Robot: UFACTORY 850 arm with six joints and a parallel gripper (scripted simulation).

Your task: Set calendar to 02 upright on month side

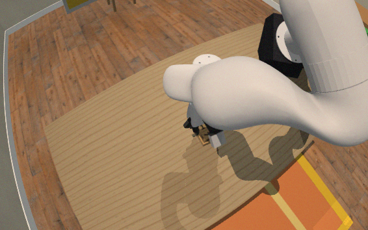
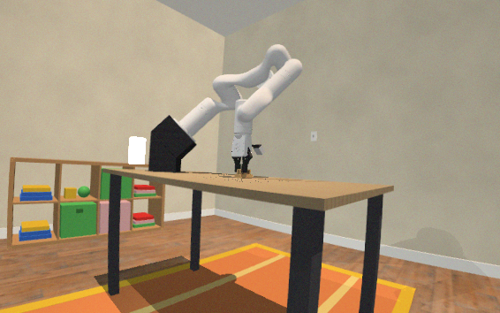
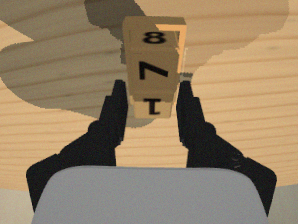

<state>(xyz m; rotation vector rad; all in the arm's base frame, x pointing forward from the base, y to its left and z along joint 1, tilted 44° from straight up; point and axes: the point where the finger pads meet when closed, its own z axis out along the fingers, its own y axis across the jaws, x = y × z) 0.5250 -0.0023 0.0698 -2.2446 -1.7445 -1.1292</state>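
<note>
My gripper is now 2 cm above the wooden cube. Round my hand: wooden calendar tray: 2 cm to the left, 3 cm below.
</note>
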